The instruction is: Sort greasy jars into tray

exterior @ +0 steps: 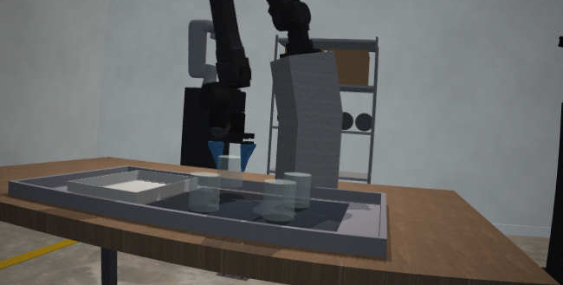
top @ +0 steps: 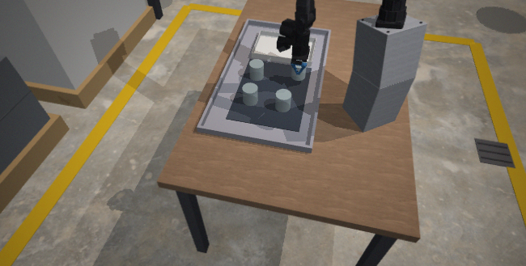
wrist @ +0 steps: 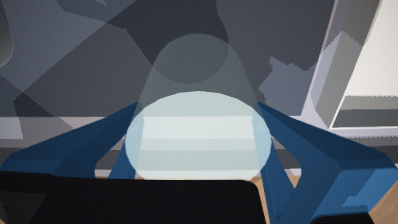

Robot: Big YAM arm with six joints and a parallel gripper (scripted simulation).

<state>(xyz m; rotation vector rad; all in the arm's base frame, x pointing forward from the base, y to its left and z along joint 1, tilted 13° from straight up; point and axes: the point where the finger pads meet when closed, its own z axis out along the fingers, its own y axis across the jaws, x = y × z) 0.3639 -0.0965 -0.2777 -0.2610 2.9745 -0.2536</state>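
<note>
Now: the white-floored tray 14 cm ahead of my hand, 20 cm to the right of it and 7 cm below it. Also, from my hand: steel table top (12 cm ahead, 2 cm to the left, 8 cm below); then dark drying mat (8 cm ahead, 12 cm to the left, 7 cm below).
</note>
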